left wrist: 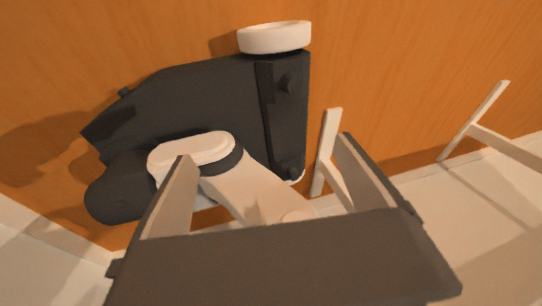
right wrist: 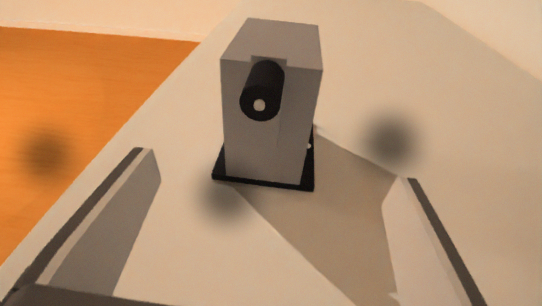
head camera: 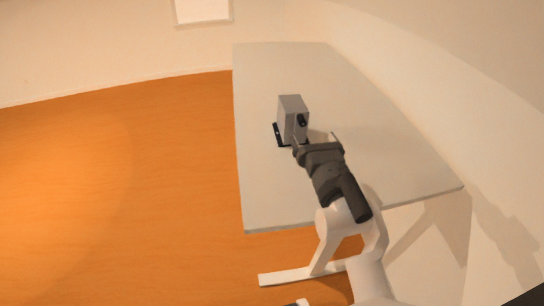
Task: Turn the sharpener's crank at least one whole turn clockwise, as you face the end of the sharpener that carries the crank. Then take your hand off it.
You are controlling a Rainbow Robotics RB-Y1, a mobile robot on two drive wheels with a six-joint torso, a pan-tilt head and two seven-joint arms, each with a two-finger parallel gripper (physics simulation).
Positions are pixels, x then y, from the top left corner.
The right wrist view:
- my right gripper: 272, 178
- black crank handle: 265, 81
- white desk: 416, 96
